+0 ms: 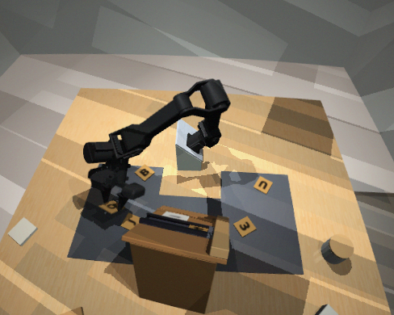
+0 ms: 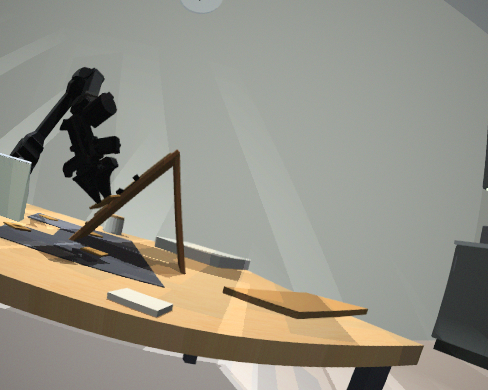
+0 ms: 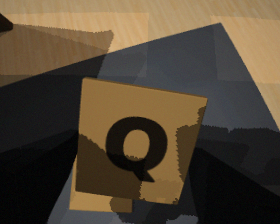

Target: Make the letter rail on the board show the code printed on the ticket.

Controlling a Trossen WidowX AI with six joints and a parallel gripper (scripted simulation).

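Now: the white ticket 20 cm to the left of my gripper tip and 3 cm below it. Round my gripper tip: tile marked 4: 8 cm ahead, 27 cm to the left, 5 cm above; then q tile: right at my gripper tip; then dark mat: 8 cm behind, 23 cm to the left, 12 cm below.
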